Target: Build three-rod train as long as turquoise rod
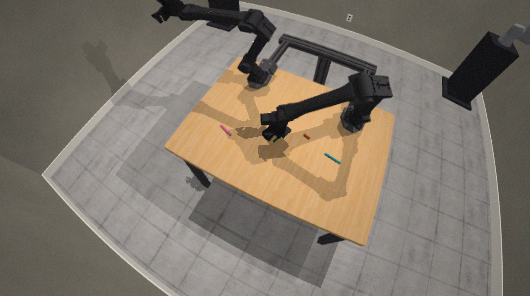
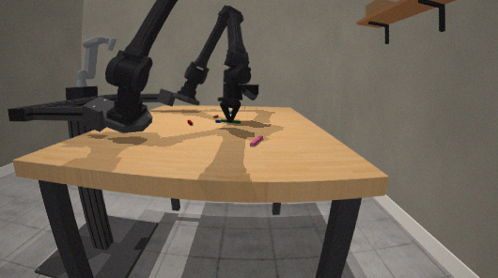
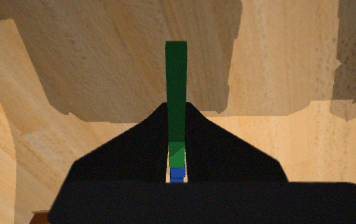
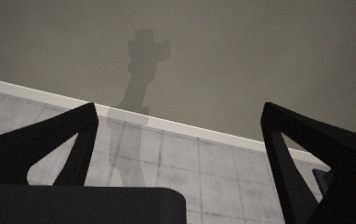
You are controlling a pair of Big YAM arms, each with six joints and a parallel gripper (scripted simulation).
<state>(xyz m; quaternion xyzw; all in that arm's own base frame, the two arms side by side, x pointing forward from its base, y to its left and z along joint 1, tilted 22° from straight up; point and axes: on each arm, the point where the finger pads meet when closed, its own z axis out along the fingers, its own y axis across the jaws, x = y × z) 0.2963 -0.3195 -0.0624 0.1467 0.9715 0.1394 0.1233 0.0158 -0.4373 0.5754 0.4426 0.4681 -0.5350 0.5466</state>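
The green rod lies right at my left hand. From my left hand the other things lie so: red rod: 150 mm behind, 30 mm to the right, 10 mm below; then orange rod: 130 mm to the left, 80 mm behind, 10 mm below; then pink rod: 280 mm to the right, 110 mm ahead, 10 mm below.
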